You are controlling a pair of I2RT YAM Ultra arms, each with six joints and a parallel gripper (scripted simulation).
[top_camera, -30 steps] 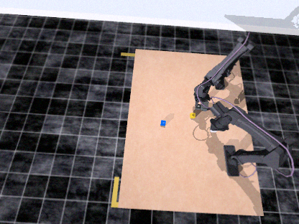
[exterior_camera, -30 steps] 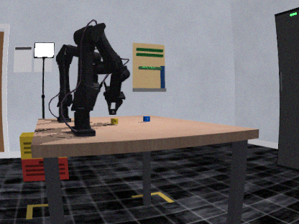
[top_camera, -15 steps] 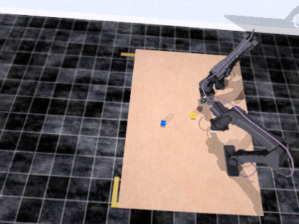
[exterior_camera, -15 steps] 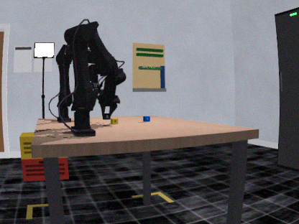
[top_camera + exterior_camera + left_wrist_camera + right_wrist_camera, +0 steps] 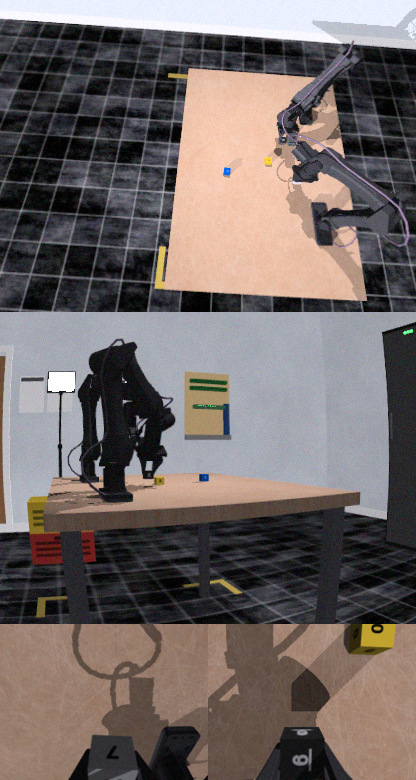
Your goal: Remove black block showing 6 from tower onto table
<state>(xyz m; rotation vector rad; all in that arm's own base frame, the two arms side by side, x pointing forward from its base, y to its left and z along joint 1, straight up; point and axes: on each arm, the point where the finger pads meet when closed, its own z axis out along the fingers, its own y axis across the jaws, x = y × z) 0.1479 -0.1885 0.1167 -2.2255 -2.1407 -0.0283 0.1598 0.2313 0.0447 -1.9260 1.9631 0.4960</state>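
Right now my left hand is right at the grey block showing 7. Also, from my left hand: black block showing 6 (2 cm ahead, 23 cm to the right, 8 cm below).
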